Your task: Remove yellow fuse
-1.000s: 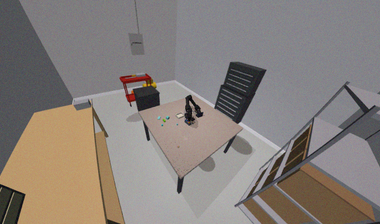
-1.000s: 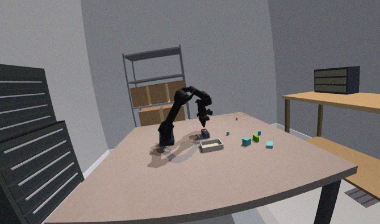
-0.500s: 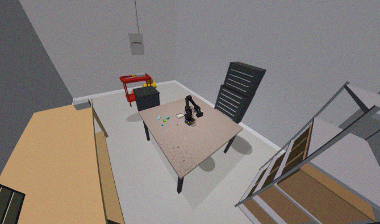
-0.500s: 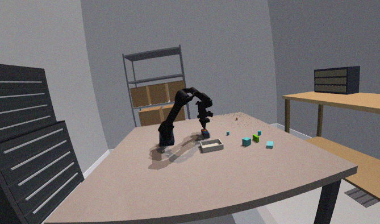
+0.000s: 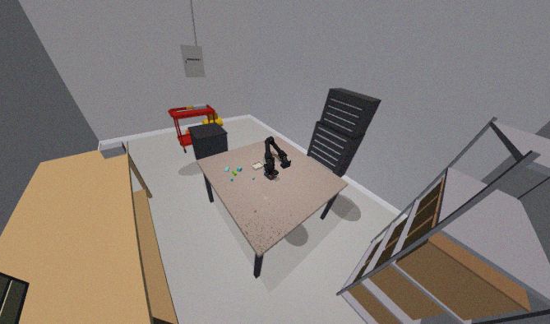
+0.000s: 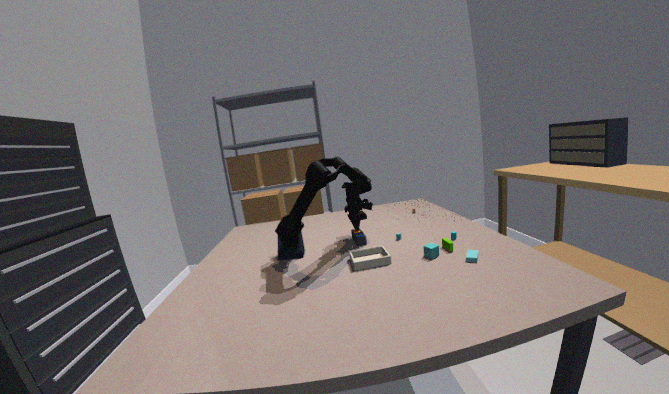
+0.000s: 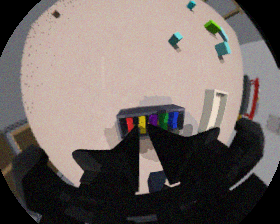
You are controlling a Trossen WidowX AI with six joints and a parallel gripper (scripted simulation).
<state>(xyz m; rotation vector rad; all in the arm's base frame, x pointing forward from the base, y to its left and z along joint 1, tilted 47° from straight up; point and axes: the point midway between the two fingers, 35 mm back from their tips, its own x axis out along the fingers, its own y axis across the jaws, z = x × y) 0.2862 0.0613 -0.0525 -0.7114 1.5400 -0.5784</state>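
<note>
Right now the yellow fuse is 20 mm below my gripper tip. From my gripper tip the other things lie so: tray (240 mm to the right, 40 mm below, 10 mm ahead).
</note>
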